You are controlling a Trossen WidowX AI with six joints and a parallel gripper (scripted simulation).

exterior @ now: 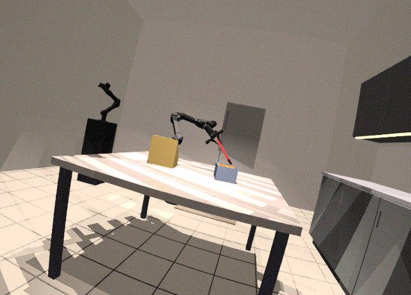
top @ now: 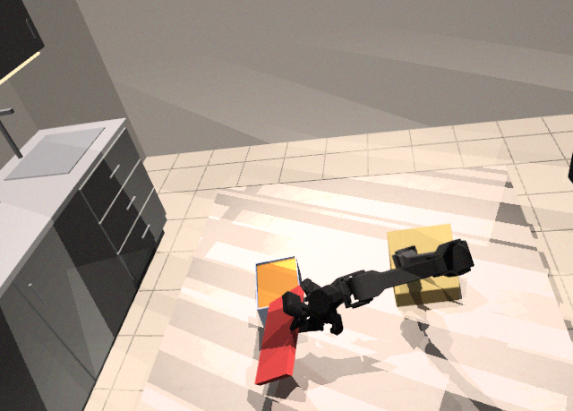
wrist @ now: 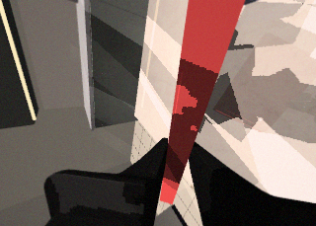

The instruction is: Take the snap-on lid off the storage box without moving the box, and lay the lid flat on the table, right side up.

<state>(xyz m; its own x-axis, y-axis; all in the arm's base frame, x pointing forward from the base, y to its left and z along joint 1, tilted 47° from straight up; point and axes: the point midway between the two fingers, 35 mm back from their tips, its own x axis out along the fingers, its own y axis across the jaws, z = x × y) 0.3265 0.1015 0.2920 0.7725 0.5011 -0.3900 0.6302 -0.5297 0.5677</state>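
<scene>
The red lid is 6 cm below my gripper tip, 5 cm ahead of it and 3 cm to the right of it. The rest, counted from my gripper tip: storage box (30 cm to the right, 19 cm below, 8 cm ahead).
</scene>
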